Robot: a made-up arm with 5 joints.
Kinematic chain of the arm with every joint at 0, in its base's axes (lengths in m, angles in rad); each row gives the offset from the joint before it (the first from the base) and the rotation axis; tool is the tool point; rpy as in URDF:
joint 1: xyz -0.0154 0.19 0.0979 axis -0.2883 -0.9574 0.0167
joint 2: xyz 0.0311 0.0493 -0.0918 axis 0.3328 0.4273 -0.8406
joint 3: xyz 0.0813 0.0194 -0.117 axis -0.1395 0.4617 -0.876
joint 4: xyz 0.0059 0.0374 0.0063 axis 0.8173 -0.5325 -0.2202
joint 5: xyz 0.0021 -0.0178 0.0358 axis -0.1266 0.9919 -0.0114
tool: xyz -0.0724 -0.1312 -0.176 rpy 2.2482 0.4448 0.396
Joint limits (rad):
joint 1: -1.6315..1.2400
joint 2: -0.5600..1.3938
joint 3: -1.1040..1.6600
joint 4: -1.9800..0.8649
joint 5: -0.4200..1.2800
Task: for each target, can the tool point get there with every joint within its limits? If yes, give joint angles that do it. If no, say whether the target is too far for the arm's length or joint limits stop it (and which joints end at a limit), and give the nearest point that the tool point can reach.
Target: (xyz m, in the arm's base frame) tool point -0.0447 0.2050 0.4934
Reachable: no: joint limits stop it (at a limit: joint 1, joint 3, joint 5) | nearest point 0.1151 0.2389 0.3316 | short by 0.230 m
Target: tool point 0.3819 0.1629 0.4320
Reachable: no: joint limits stop it (at a limit: joint 4, joint 5) | nearest point 0.2984 0.1686 0.3618 | short by 0.109 m
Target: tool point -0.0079 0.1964 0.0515
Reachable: yes | joints -1.3731 0.2002 -0.1745 -1.2192 0.8213
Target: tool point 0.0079 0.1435 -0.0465
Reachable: yes | joints -0.7774 0.0665 -0.1090 -1.4803 -0.0242
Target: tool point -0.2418 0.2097 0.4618
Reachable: no: joint limits stop it (at a limit: joint 1, joint 2, joint 5) | nearest point -0.2286 0.2653 0.2935 | short by 0.178 m
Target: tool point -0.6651 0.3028 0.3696
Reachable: no: too far | nearest point -0.3911 0.3342 0.2045 | short by 0.321 m
